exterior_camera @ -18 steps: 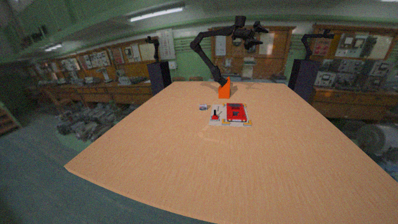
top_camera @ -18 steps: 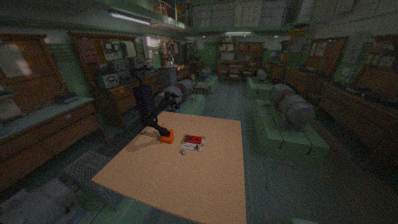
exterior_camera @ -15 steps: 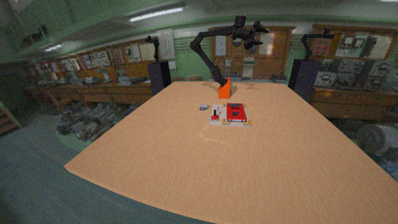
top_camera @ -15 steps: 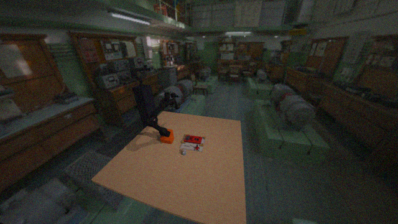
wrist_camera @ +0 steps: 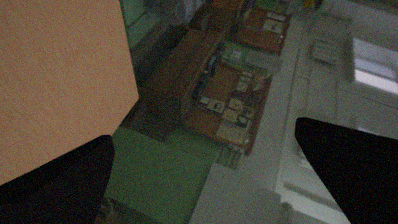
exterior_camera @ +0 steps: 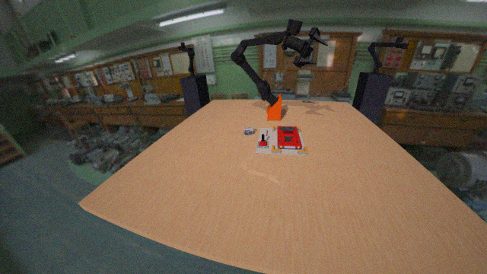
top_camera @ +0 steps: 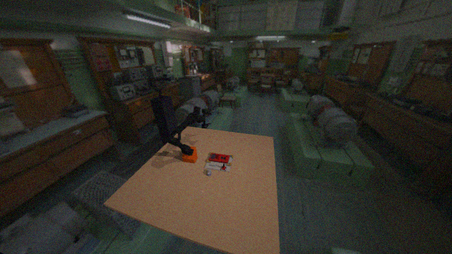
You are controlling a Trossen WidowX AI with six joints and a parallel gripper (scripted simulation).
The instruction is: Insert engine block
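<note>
Now: gripper tip 380 mm above the grey engine block, 340 mm to the left of it and 100 mm short of it.
</note>
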